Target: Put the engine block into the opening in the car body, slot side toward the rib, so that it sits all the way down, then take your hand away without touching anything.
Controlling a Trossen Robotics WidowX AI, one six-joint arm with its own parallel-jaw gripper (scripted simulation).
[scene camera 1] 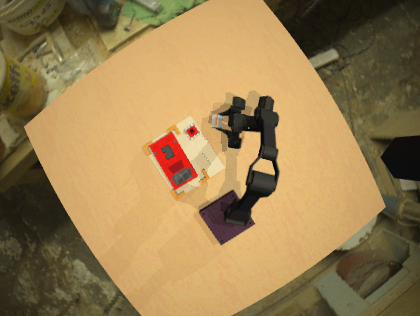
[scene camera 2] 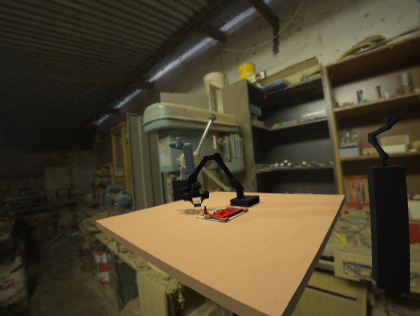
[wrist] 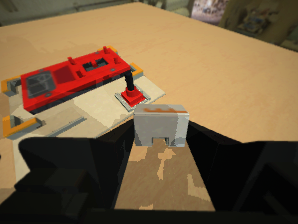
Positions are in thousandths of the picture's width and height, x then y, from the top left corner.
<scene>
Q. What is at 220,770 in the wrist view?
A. My gripper.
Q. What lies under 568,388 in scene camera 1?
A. My gripper.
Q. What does my gripper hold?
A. An engine block.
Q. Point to an engine block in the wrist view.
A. At 572,547
</scene>
